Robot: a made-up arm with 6 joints. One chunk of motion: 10 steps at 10 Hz.
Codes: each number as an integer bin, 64 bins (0 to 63) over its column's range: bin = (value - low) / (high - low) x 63, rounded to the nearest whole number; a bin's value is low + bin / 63 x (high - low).
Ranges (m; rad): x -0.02..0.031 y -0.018..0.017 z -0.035..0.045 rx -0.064..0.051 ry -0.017..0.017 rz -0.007..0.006
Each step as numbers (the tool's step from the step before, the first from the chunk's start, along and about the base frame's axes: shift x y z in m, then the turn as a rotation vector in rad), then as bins.
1 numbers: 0.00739 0.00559 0.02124 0.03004 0.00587 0.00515
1 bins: 34 42 44 52 42 59
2 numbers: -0.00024 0.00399 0.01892 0.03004 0.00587 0.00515
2 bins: 24 40 42 52 42 59
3 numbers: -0.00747 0.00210 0.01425 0.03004 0.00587 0.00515
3 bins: 15 36 39 52 42 59
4 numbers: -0.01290 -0.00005 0.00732 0.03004 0.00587 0.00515
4 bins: 9 32 33 52 42 59
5 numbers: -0.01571 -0.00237 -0.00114 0.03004 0.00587 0.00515
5 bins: 5 28 27 52 42 59
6 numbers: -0.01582 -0.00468 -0.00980 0.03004 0.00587 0.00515
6 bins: 5 24 20 52 42 59
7 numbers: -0.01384 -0.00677 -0.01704 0.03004 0.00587 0.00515
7 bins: 8 20 14 52 42 59
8 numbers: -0.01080 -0.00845 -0.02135 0.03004 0.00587 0.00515
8 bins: 11 17 11 52 42 59
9 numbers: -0.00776 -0.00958 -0.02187 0.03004 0.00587 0.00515
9 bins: 15 15 10 52 42 59
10 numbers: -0.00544 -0.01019 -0.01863 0.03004 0.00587 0.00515
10 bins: 18 14 13 52 42 59
